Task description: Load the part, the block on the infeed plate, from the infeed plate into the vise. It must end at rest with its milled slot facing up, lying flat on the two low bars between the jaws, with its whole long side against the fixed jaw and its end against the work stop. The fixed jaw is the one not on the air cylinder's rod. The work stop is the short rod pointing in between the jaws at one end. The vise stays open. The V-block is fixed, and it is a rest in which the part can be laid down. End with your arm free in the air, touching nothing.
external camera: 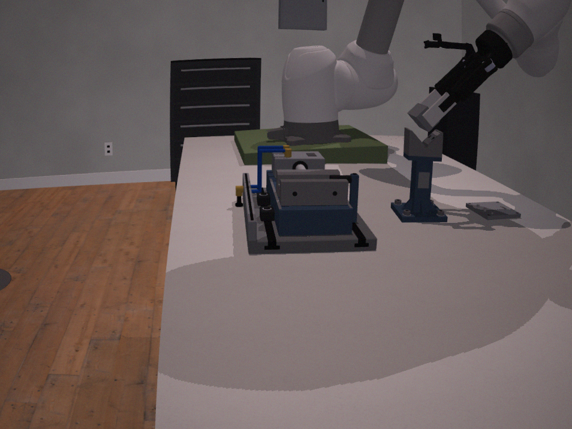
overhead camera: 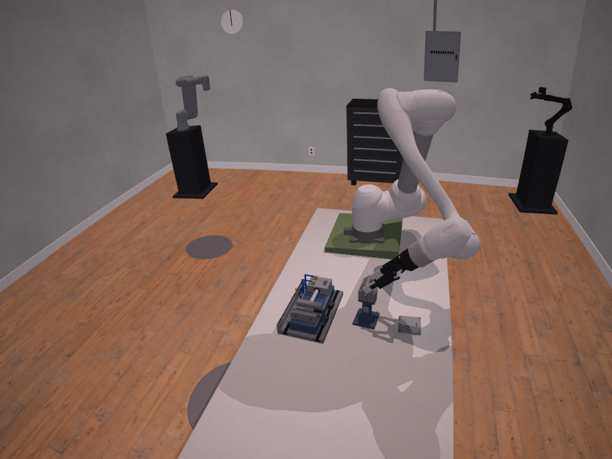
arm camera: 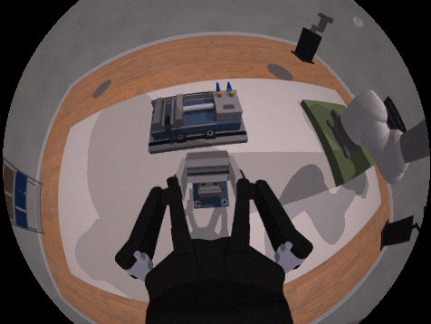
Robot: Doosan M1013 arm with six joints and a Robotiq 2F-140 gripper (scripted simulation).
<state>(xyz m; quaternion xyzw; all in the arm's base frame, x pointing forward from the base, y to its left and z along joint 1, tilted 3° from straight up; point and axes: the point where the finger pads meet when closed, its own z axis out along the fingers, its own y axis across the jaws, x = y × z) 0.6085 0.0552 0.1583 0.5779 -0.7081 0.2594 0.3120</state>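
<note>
Right now my hand is 10 mm to the left of the grey part and 10 mm above it. The rest, counted from my hand: vise (240 mm to the right, 160 mm below, 10 mm behind).
</note>
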